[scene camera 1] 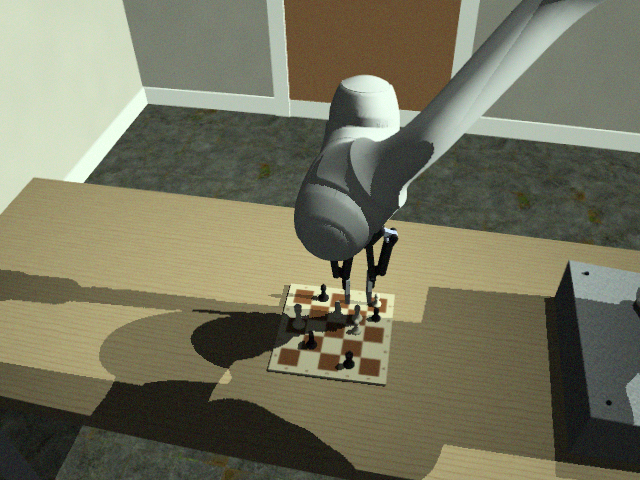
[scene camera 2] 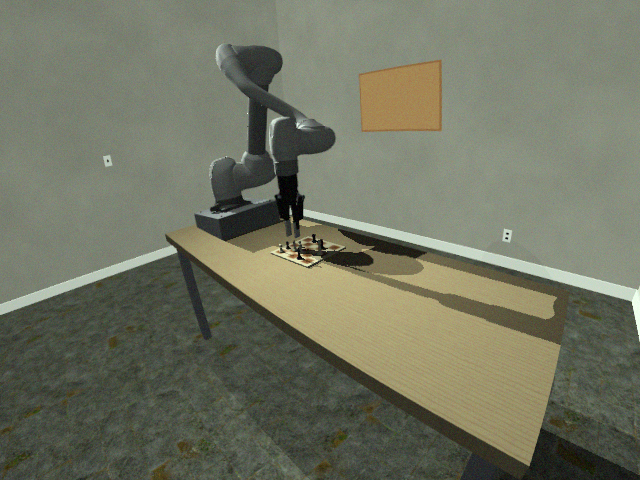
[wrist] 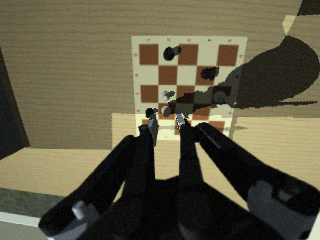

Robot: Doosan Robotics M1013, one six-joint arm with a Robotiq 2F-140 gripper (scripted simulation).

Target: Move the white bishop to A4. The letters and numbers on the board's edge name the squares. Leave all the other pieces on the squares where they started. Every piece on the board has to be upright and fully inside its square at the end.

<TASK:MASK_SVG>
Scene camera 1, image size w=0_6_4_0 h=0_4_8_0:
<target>my gripper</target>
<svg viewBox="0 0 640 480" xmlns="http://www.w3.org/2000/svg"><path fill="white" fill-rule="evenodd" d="M354 256L344 260L342 267L339 267L338 261L330 261L333 277L342 278L346 304L350 304L350 273ZM396 228L387 229L383 225L380 231L373 235L369 244L364 248L366 249L368 265L366 278L367 303L371 303L372 289L375 287L376 276L384 276L386 274L392 248L398 241ZM383 236L384 241L378 265L375 266L373 245Z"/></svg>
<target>chessboard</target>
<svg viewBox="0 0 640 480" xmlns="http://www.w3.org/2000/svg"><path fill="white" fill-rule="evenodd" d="M291 283L268 371L386 386L395 295L378 293L381 302L378 315L381 319L379 322L373 322L371 316L374 315L375 307L372 306L372 302L375 300L375 292L372 292L371 303L367 304L366 291L350 290L350 304L346 305L343 289L326 287L329 300L321 302L321 287ZM348 351L353 352L352 360L355 366L352 369L346 369L343 366L346 360L345 353ZM308 331L313 331L314 340L317 342L315 349L306 347L309 340ZM358 304L362 321L359 322L361 333L354 335L351 332L354 327L352 315L355 314L354 307ZM296 303L302 306L301 317L305 321L305 327L300 330L293 327ZM335 301L340 301L343 312L341 319L333 317Z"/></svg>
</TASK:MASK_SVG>
